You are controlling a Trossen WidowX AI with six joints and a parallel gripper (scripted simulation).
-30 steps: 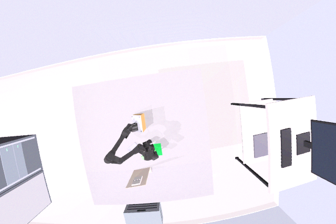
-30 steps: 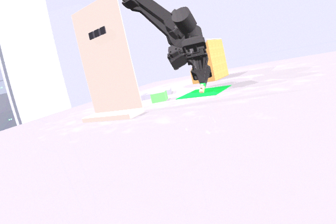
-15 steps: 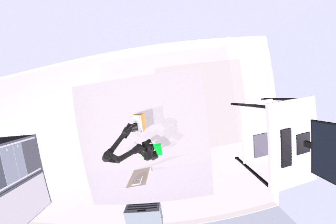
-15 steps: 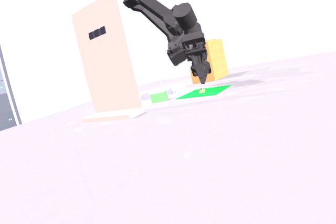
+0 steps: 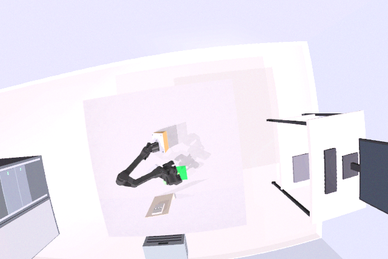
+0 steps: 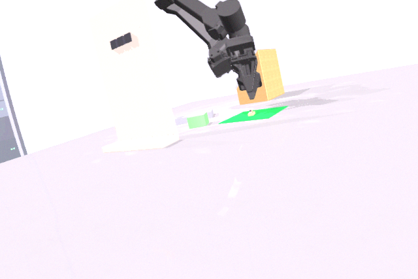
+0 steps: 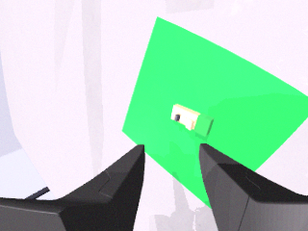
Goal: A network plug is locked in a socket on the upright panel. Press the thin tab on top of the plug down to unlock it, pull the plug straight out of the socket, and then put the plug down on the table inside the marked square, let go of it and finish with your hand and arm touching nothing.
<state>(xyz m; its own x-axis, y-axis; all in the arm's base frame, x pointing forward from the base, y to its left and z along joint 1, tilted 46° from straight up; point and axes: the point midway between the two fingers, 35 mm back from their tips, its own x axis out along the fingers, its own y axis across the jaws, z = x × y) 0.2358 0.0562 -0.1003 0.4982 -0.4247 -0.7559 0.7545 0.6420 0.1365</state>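
Now: gripper tip 1 cm short of the network plug and 4 cm above it. From my gripper tip the other things lie so: marked green square: 1 cm ahead, 4 cm below; then upright beige panel: 20 cm ahead, 16 cm to the right, 9 cm above.
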